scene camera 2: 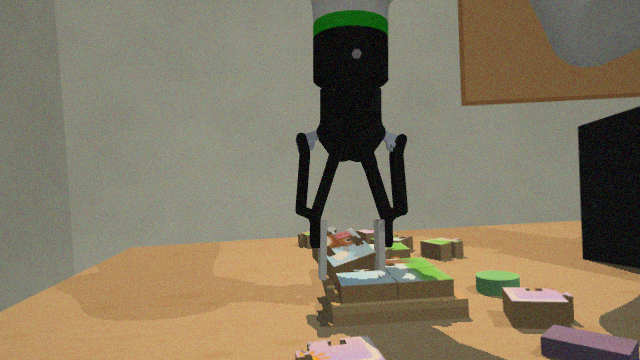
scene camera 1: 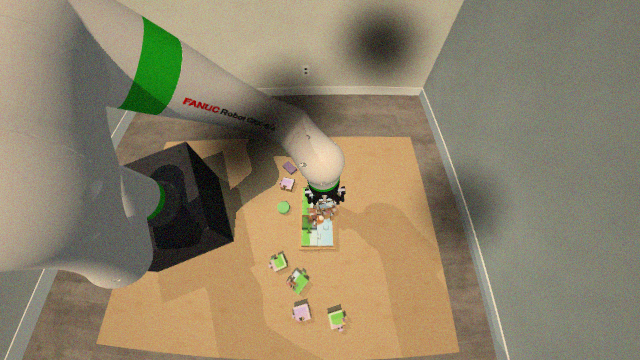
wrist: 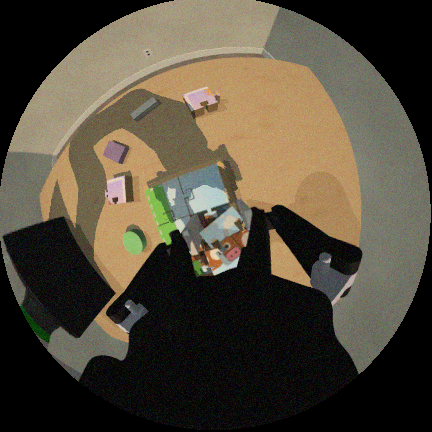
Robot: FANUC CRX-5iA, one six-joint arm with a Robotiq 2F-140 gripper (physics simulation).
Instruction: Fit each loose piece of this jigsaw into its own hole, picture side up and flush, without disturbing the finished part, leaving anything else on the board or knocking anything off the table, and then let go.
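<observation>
My gripper (scene camera 1: pixel 325 203) (scene camera 2: pixel 351 272) (wrist: pixel 218 215) is shut on a jigsaw piece with a light-blue and brown animal picture (scene camera 1: pixel 327 205) (scene camera 2: pixel 350 254) (wrist: pixel 222 228). The piece is picture side up but tilted in the scene camera 2 view, its right side higher than its left. It is low over the middle of the board, turned relative to the pieces there. Whether it touches them is unclear. The jigsaw board (scene camera 1: pixel 318 248) (scene camera 2: pixel 400 311) holds blue, green and animal-picture pieces. The held piece and my fingers hide the hole beneath.
A green and brown piece (scene camera 1: pixel 300 282) and green-topped pieces (scene camera 1: pixel 278 262) (scene camera 1: pixel 336 318) lie beyond the board. Pink pieces (scene camera 1: pixel 301 312) (scene camera 1: pixel 287 184) (scene camera 2: pixel 537 305) (wrist: pixel 201 99), a green disc (scene camera 1: pixel 283 207) (scene camera 2: pixel 497 283) (wrist: pixel 134 242), a purple block (scene camera 2: pixel 587 345) and a grey block (wrist: pixel 145 109) lie around.
</observation>
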